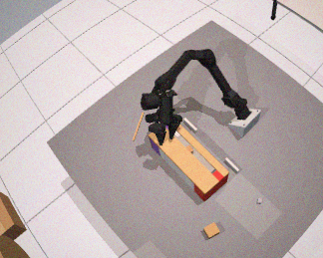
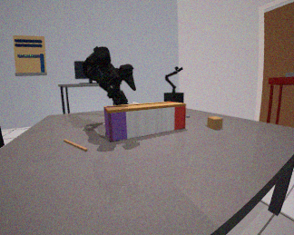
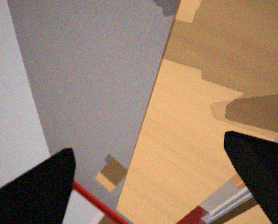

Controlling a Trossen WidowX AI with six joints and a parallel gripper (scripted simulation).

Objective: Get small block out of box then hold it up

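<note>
The long box lies 110 mm below my gripper tip, 90 mm to the left of it and 80 mm behind it. From my gripper tip the other things lie so: thin wooden stick 240 mm to the right, 170 mm below, 20 mm behind; then tan block 400 mm to the left, 150 mm below, 140 mm ahead.
</note>
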